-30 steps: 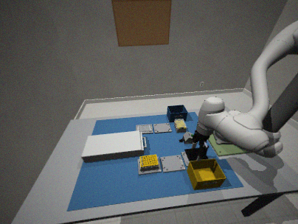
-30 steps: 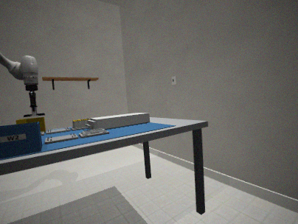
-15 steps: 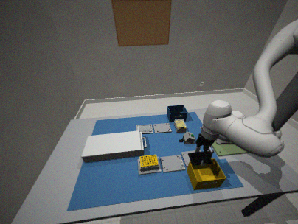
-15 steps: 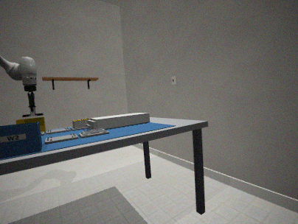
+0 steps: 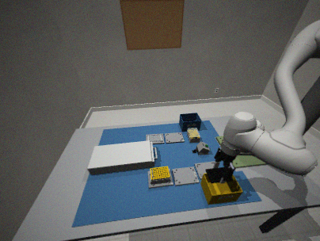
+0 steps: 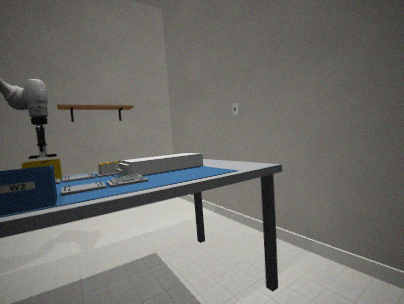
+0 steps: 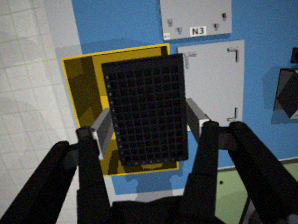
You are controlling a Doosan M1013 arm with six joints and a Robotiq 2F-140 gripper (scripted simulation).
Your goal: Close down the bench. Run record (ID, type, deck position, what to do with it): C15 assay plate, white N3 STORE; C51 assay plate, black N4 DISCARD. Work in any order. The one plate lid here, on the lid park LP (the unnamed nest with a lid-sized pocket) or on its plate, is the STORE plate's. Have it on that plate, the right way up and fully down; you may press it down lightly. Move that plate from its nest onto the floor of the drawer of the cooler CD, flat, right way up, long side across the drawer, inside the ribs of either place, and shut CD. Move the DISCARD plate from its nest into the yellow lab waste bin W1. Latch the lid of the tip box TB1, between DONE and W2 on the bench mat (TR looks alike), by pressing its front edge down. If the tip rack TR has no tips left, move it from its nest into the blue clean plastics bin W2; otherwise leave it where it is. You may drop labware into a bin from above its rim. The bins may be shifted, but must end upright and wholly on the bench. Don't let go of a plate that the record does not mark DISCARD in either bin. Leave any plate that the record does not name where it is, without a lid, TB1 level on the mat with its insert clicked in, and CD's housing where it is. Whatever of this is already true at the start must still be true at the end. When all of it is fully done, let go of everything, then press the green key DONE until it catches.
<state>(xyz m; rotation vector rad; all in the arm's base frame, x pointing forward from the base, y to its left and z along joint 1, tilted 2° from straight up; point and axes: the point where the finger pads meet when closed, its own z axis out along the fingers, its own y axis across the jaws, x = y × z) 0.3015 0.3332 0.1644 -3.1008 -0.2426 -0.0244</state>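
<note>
My gripper is now 2 cm above the black plate. Also, from my hand: yellow waste bin W1: 2 cm behind, 3 cm to the left, 13 cm below; then DONE key box: 1 cm ahead, 29 cm to the right, 11 cm below; then grey nest N3: 18 cm ahead, 7 cm to the right, 16 cm below.
</note>
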